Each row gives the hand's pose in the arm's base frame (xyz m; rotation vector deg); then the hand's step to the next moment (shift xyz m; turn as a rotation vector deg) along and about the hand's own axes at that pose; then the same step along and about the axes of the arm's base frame.
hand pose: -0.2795 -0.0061 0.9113 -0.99 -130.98 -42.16
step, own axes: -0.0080 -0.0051 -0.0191 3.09 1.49 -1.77
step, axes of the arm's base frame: 0.0170 -0.0125 0.0033 -0.83 -0.26 3.76
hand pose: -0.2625 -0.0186 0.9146 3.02 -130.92 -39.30
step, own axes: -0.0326 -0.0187 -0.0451 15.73 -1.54 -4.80
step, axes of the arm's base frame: 0.0508 -0.0292 -0.0038 -8.48 -7.20 12.21
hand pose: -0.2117 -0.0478 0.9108 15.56 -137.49 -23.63
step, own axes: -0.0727 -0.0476 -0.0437 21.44 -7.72 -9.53
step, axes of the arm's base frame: 0.0872 -0.0321 -0.0288 -9.12 -15.70 16.75
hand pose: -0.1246 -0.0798 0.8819 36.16 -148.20 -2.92
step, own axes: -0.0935 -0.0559 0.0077 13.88 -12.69 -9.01
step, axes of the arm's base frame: 0.0934 -0.0091 -0.0559 -1.34 -16.82 12.25
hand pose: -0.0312 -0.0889 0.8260 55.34 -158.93 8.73
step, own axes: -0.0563 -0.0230 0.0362 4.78 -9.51 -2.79
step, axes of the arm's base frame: 0.0519 0.0101 -0.0470 2.70 -9.86 4.08
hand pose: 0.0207 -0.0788 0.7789 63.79 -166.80 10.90
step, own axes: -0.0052 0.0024 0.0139 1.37 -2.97 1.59
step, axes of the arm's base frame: 0.0026 0.0035 -0.0144 1.00 -3.29 -1.18
